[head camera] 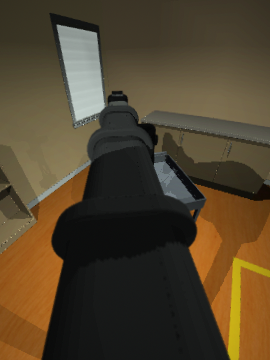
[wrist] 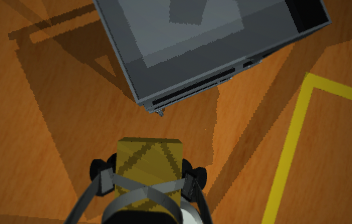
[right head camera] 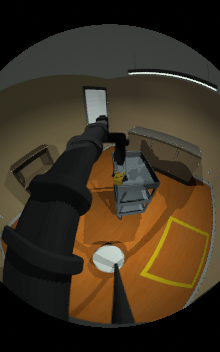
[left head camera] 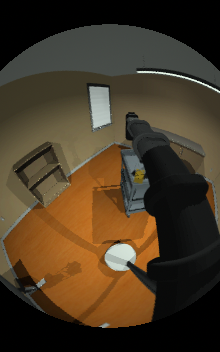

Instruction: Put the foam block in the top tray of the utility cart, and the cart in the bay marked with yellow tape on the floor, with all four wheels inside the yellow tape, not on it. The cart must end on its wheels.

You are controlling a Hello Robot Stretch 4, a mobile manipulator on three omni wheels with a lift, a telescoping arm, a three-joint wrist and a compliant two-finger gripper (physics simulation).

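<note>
My gripper (wrist: 150, 169) (right head camera: 119, 176) is shut on the yellow foam block (wrist: 150, 157) (right head camera: 118, 179) (left head camera: 139, 175), which sits between both fingertips. In the wrist view the block is just outside the near corner of the cart's top tray (wrist: 190, 55) (head camera: 175, 180), not over it. The grey utility cart (right head camera: 145, 185) (left head camera: 126, 187) stands upright on the floor, outside the bay. The yellow tape (right head camera: 157, 246) (wrist: 291, 137) (head camera: 235, 310) outlines the bay to the right of the cart. My arm hides part of the cart in the head view.
A low cabinet (head camera: 200, 150) (right head camera: 165, 152) stands against the wall behind and right of the cart. An open shelf (left head camera: 32, 156) stands at the left wall. A white round disc (left head camera: 120, 264) (right head camera: 108, 265) shows in front of the cart. My extended arm (head camera: 122, 175) reaches toward the window (head camera: 81, 70).
</note>
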